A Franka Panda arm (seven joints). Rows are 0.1 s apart.
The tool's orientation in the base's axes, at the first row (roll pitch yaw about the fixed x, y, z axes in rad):
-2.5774, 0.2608, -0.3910
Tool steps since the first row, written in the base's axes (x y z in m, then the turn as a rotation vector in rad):
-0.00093, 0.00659, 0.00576, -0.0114, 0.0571, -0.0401
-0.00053, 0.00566, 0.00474, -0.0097, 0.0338, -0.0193
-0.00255, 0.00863, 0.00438, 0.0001, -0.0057, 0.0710
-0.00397, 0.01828, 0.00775, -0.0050, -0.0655, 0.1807
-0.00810, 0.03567, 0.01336, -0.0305, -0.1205, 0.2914
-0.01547, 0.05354, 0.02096, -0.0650, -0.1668, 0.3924
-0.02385, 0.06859, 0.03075, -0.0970, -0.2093, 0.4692
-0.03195, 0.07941, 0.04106, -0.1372, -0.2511, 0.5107
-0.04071, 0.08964, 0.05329, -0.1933, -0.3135, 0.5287
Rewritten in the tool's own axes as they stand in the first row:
-0.00474, -0.00736, -0.00090, -0.0209, -0.0158, 0.0657
-0.00378, -0.00634, -0.00060, -0.0161, -0.0103, 0.0353
-0.00659, -0.00741, 0.00140, -0.0161, -0.0326, -0.0613
-0.01228, -0.01554, 0.00422, -0.0269, -0.0434, -0.1854
-0.02381, -0.02925, 0.00967, -0.0580, -0.0490, -0.3076
-0.03894, -0.04289, 0.01377, -0.0978, -0.0520, -0.4168
-0.05449, -0.05515, 0.01444, -0.1306, -0.0463, -0.5042
-0.06837, -0.06472, 0.01225, -0.1618, -0.0192, -0.5623
-0.08311, -0.07455, 0.00816, -0.1936, 0.0422, -0.6131

